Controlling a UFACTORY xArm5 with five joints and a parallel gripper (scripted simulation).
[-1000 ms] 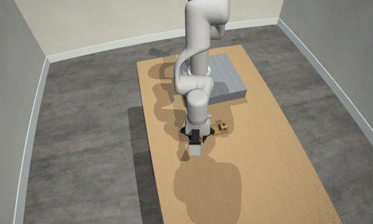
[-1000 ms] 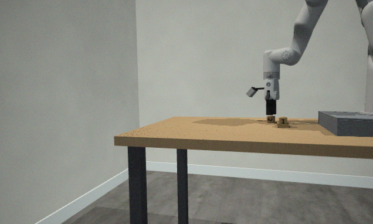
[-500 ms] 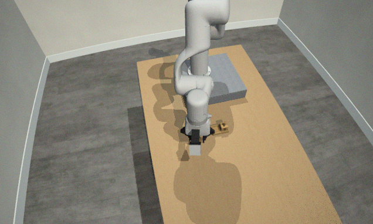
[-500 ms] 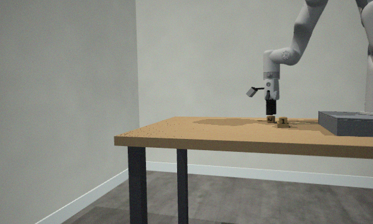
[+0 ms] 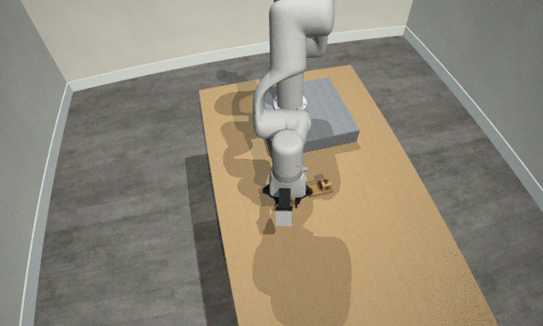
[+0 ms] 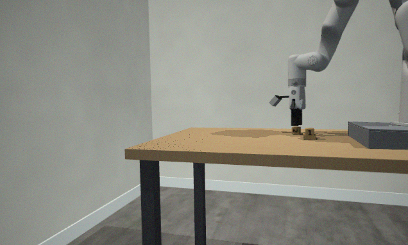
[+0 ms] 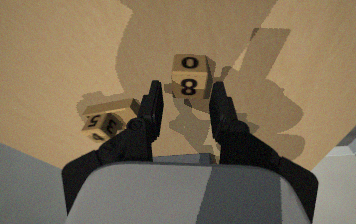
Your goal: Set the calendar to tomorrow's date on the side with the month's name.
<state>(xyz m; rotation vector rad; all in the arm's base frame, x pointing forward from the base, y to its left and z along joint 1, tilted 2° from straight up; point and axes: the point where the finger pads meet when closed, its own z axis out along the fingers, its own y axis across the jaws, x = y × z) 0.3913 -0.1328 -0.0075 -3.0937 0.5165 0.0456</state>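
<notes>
Now: hand 4 cm above the wooden cube. The rest, counted from my hand: wooden tray (12 cm to the left, 5 cm below, 4 cm behind).
</notes>
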